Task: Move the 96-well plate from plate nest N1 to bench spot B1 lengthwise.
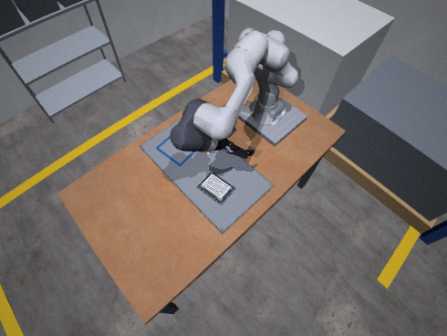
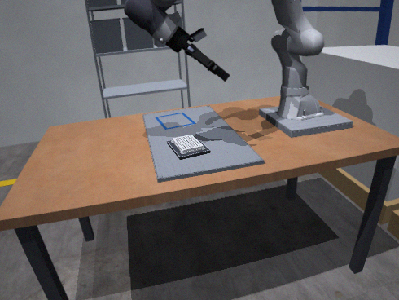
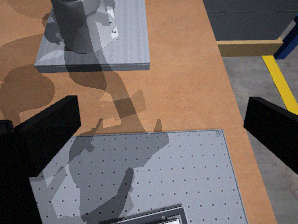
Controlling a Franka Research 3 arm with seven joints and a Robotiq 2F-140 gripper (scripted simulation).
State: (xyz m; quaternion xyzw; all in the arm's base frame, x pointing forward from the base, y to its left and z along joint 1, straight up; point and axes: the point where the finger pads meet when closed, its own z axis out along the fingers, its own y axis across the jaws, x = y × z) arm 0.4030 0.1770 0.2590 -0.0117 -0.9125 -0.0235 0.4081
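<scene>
Now: the white 96-well plate 14 cm ahead of my hand, 1 cm to the right of it and 26 cm below it. From my hand the other things lie so: black plate nest 14 cm ahead, 1 cm to the right, 27 cm below.
</scene>
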